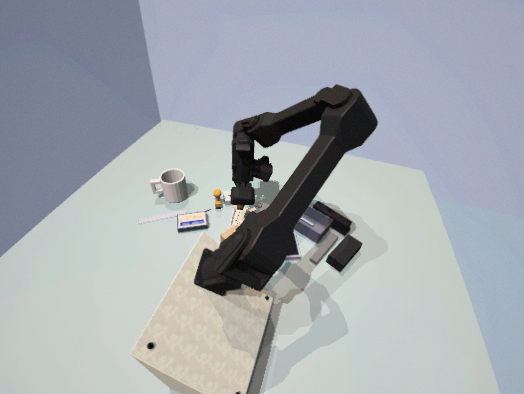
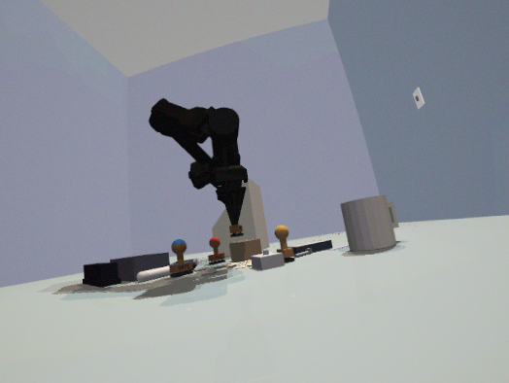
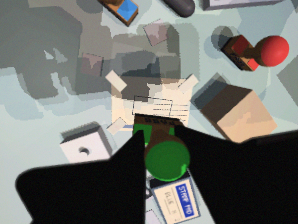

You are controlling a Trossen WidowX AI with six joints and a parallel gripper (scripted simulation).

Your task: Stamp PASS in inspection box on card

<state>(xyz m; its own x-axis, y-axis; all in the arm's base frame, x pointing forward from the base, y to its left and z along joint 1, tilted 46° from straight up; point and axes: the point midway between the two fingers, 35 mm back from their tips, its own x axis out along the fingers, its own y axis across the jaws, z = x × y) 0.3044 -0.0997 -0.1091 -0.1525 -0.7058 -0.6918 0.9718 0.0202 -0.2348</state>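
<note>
My gripper tip is 8 cm above the card. The rest, counted from my gripper tip: small grey box (8 cm ahead, 6 cm to the left, 6 cm below); orange-knobbed stamp (9 cm to the left, 6 cm below, 4 cm ahead); green-knobbed stamp (right at my gripper tip).
</note>
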